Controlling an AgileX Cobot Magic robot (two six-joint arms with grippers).
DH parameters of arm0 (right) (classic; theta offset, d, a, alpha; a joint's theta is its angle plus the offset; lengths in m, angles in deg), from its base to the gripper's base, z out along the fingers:
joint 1: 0 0.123 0 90
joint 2: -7.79 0 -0.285 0
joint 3: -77.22 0 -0.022 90
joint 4: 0 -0.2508 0 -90
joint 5: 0 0 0.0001 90
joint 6: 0 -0.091 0 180
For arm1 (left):
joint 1: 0 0.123 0 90
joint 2: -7.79 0 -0.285 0
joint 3: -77.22 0 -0.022 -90
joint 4: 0 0.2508 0 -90
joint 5: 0 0 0.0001 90
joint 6: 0 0.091 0 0
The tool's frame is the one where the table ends.
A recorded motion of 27 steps. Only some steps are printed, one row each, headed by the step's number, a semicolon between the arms.
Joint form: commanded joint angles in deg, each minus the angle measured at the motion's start. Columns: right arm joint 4, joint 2, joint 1, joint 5, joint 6, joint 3; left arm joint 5, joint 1, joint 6, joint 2, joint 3, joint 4.
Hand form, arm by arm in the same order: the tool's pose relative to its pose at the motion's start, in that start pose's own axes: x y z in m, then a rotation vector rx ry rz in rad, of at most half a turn. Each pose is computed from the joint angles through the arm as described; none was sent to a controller.
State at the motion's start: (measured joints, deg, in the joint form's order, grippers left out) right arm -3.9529 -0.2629 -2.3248 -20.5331 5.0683 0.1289; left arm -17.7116 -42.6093 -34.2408 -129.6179 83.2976 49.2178
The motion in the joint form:
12: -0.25 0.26 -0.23 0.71 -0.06 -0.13; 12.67 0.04 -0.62 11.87 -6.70 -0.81
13: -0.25 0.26 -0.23 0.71 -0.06 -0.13; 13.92 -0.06 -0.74 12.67 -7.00 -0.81
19: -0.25 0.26 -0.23 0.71 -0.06 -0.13; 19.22 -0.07 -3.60 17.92 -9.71 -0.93
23: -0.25 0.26 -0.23 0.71 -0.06 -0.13; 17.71 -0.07 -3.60 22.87 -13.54 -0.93
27: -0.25 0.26 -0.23 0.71 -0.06 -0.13; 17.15 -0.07 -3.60 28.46 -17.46 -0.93
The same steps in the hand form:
12: -0.0006 -0.0002 -0.0001 0.0035 -0.0147 0.0061; -0.0283 0.0094 -0.0560 -0.1494 0.0938 -0.0116
13: -0.0006 -0.0002 -0.0001 0.0035 -0.0147 0.0061; -0.0303 0.0096 -0.0599 -0.1625 0.1030 -0.0123
19: -0.0006 -0.0002 -0.0001 0.0035 -0.0147 0.0061; -0.0408 0.0122 -0.0868 -0.2289 0.1302 -0.0627
23: -0.0006 -0.0002 -0.0001 0.0035 -0.0147 0.0061; -0.0495 0.0067 -0.1102 -0.2174 0.0899 -0.0591
27: -0.0006 -0.0002 -0.0001 0.0035 -0.0147 0.0061; -0.0577 0.0015 -0.1372 -0.2177 0.0537 -0.0550

